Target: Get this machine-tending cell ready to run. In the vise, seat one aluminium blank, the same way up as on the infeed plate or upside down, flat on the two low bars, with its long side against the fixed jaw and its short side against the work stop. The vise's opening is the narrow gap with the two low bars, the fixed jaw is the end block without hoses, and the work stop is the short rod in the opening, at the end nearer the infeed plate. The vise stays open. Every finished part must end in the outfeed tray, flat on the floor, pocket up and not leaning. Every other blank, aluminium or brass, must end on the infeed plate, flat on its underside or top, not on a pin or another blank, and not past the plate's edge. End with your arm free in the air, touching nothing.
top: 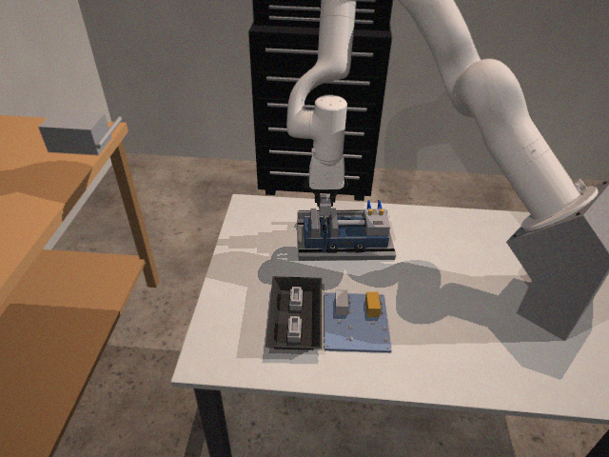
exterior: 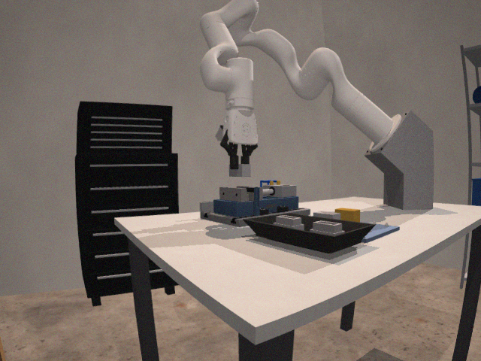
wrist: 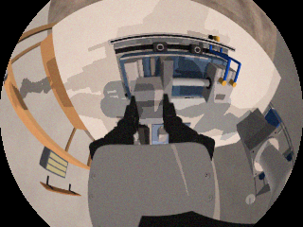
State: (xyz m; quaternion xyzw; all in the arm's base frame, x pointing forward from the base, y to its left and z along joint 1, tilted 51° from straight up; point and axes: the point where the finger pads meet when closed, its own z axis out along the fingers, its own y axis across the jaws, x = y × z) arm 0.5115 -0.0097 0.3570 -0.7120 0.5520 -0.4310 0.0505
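My gripper is now 3 cm short of the fixed jaw, 1 cm to the right of it and 9 cm above it. From my hand the other things lie so: brass blank: 13 cm behind, 29 cm to the left, 14 cm below; then blue vise: 7 cm behind, 13 cm below; then aluminium blank: 4 cm behind, 28 cm to the left, 14 cm below.
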